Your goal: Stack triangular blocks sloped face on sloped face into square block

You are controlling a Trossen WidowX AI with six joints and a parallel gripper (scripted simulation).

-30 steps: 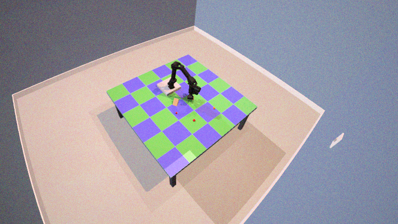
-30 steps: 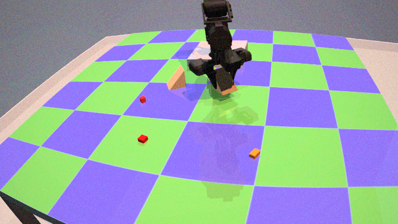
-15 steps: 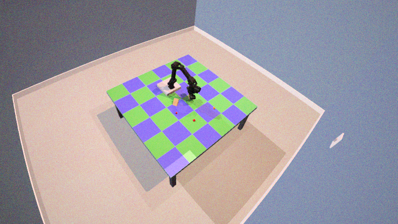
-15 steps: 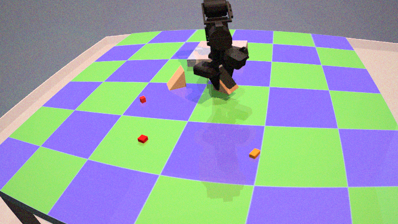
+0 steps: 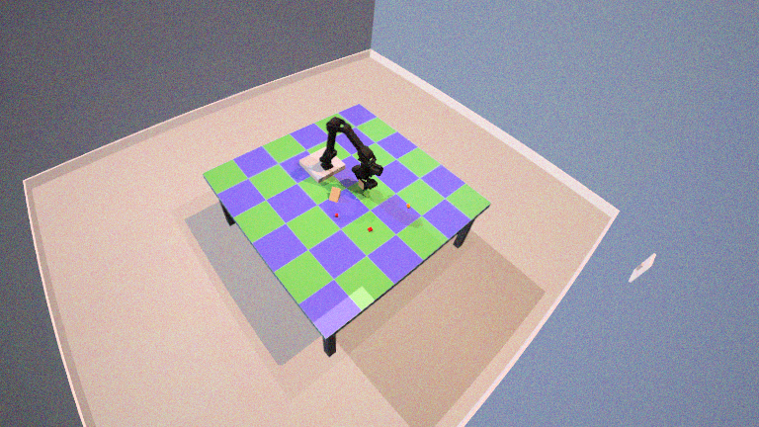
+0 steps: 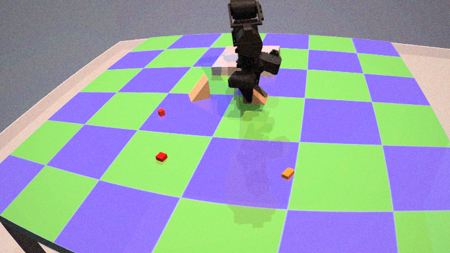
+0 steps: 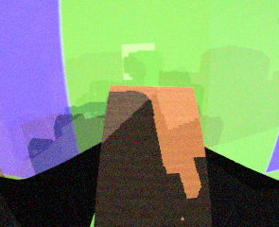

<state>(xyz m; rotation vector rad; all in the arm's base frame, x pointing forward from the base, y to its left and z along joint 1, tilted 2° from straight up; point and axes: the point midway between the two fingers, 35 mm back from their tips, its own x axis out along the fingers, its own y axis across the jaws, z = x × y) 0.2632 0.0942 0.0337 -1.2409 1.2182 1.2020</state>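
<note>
The triangular block lies 10 mm above my gripper tip. Round my gripper tip: small orange block: 260 mm ahead, 150 mm to the left, 30 mm below.
</note>
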